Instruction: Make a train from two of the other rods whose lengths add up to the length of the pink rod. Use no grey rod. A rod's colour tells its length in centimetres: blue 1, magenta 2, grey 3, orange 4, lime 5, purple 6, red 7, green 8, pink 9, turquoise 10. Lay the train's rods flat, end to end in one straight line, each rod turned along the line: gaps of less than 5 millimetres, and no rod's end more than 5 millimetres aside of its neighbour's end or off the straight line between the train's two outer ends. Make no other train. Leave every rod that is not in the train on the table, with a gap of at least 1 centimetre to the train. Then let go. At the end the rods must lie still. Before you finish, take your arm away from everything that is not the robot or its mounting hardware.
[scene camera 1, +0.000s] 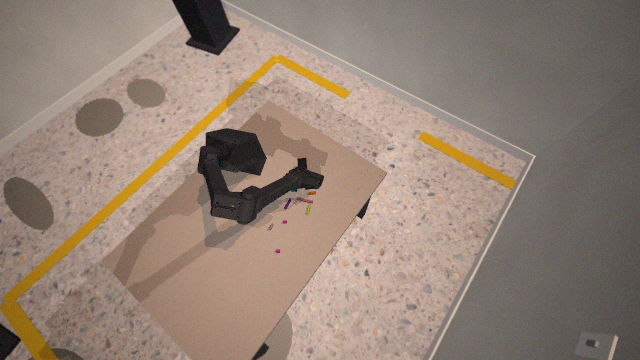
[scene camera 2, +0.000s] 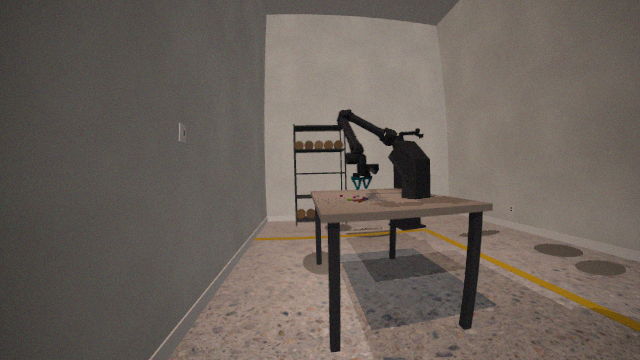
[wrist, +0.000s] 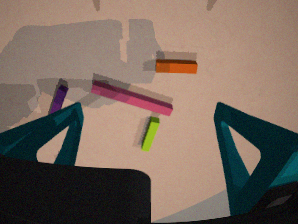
I see my gripper (wrist: 148, 109) and a pink rod (wrist: 99, 88).
